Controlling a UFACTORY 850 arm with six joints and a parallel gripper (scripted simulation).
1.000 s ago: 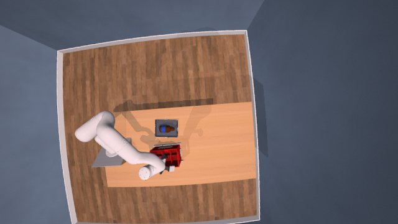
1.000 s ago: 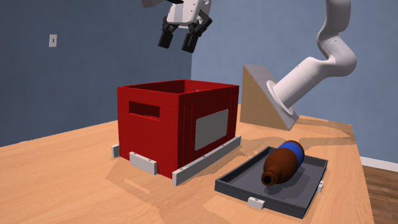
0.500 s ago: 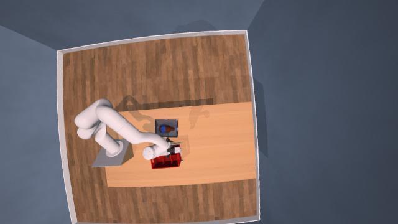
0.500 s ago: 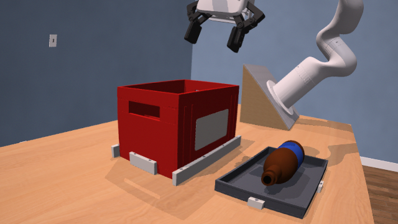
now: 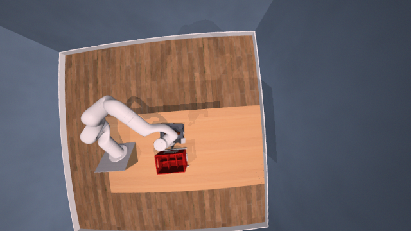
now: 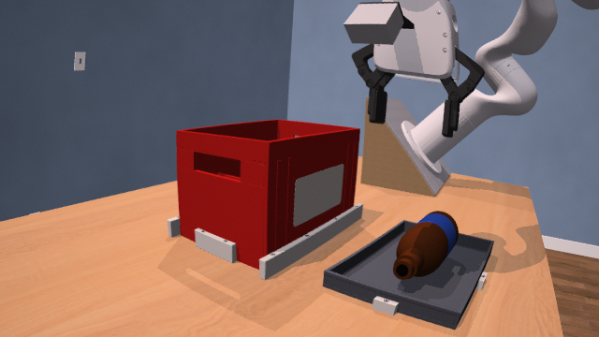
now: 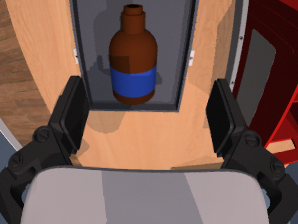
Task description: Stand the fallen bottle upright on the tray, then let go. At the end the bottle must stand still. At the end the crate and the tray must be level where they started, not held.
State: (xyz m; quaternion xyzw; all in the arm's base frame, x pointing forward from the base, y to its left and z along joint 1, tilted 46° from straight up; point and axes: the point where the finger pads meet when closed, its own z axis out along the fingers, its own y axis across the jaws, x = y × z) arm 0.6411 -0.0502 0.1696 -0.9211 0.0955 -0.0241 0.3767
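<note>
My gripper is now 17 cm above the brown bottle, 6 cm past it and 3 cm to the right of it. From my hand the other things lie so: dark grey tray 20 cm below, 7 cm behind, 3 cm to the left; red crate 25 cm to the right, 13 cm below, 10 cm behind.
</note>
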